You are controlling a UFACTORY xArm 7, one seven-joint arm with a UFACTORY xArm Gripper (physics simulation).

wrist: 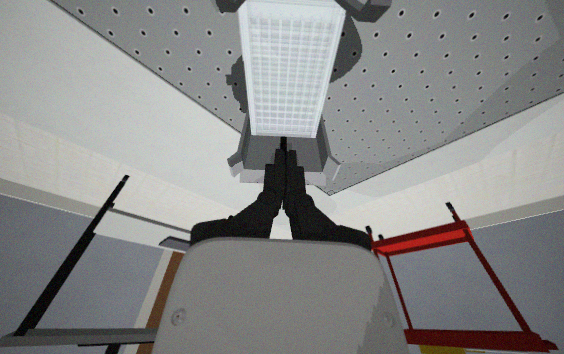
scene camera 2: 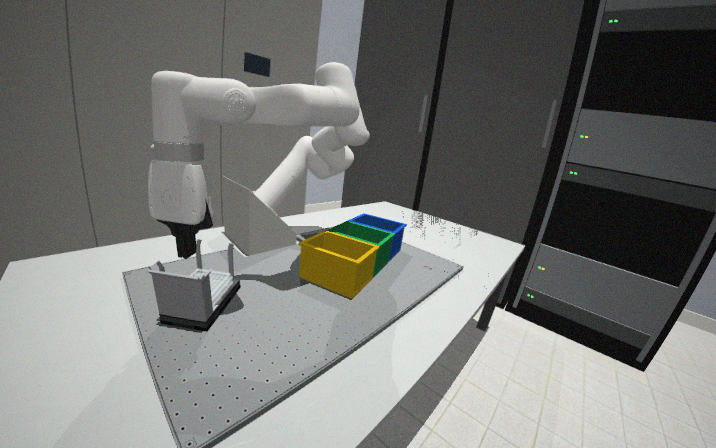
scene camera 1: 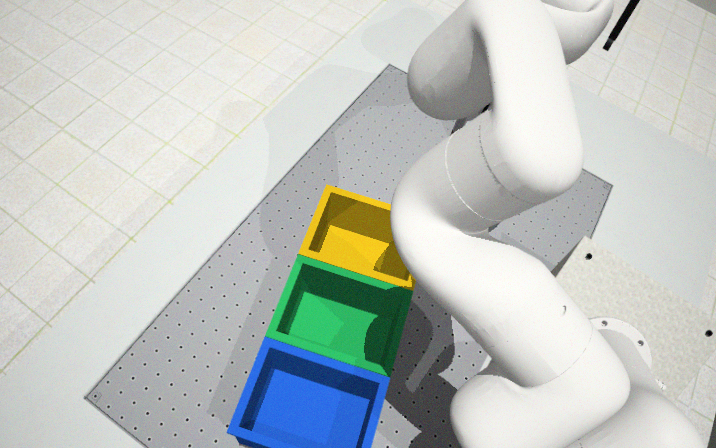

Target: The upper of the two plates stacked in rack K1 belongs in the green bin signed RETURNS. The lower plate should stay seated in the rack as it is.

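Where they show: gripper, fingertip midpoint: (wrist: 283,161) (scene camera 2: 187,255); arm's base, link origin: (scene camera 2: 261,206).
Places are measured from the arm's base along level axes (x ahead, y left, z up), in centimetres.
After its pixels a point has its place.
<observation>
My gripper (scene camera 2: 184,256) @(x 31.1, y -32.6, z 2.5 cm) (wrist: 283,161) @(x 31.1, y -32.6, z 2.5 cm) is shut and empty, its fingers pointing down above the grey rack (scene camera 2: 182,295) @(x 34.8, y -35.1, z -3.2 cm) (wrist: 257,150) @(x 31.5, y -37.5, z -2.9 cm). In the wrist view the fingertips appear over the rack's end wall, just below the plate's near edge. A clear gridded plate (scene camera 2: 217,277) @(x 28.3, y -26.4, z -5.5 cm) (wrist: 285,75) @(x 28.7, y -30.0, z -5.8 cm) lies flat between the rack's corner posts. The two stacked plates cannot be told apart clearly. The rack does not show in scene camera 1. The green bin (scene camera 1: 343,282) @(x 36.8, y 9.2, z -2.6 cm) (scene camera 2: 382,257) @(x 42.2, y 15.1, z -6.2 cm) stands empty in the middle of three bins; no RETURNS sign is readable.
The yellow bin (scene camera 1: 359,216) @(x 41.2, y -3.0, z -4.8 cm) (scene camera 2: 332,269) @(x 40.8, y -3.7, z -4.8 cm) and blue bin (scene camera 1: 300,401) @(x 33.1, y 25.0, z -10.0 cm) (scene camera 2: 398,243) @(x 38.2, y 30.0, z -6.6 cm) adjoin the green bin. Rack and bins stand on a perforated grey board (scene camera 1: 211,264) @(x 57.0, y 15.0, z -10.6 cm) (scene camera 2: 264,338) @(x 45.6, y -24.9, z -10.6 cm) (wrist: 425,55) @(x 39.8, y -18.5, z -10.6 cm). The white arm (scene camera 1: 512,285) @(x 20.2, y 17.4, z 31.4 cm) (scene camera 2: 274,103) @(x 29.6, y -14.1, z 31.2 cm) hides part of the board in scene camera 1.
</observation>
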